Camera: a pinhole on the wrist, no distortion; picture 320 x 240 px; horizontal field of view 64.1 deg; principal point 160.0 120.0 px. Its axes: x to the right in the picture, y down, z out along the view. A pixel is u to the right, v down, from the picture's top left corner.
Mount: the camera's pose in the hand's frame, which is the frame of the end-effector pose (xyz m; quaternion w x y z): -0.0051 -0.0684 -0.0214 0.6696 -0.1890 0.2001 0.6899
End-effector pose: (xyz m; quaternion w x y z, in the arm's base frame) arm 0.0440 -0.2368 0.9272 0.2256 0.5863 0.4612 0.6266
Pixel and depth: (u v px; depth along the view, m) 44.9 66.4 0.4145
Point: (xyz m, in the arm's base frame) 0.4261 -0.0257 0.9222
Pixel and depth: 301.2 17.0 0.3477
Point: 0.2482 -0.2090 1.2147
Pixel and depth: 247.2 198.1 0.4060
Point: 0.3772 -0.3886 1.0498
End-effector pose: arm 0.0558 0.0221 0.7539 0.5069 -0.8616 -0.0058 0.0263
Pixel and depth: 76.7 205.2 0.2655
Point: -0.0458 0.2402 0.6384
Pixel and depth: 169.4 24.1 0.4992
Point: 0.2172 0.2630 0.3700
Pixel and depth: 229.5 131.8 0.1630
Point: 0.0372 0.0765 0.6607
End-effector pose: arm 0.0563 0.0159 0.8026 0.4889 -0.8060 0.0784 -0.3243
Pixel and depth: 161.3 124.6 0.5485
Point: 0.3558 0.2331 0.4718
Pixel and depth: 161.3 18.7 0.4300
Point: 0.4214 0.1067 0.6338
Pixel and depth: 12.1 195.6 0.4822
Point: 0.2638 0.5001 0.6191
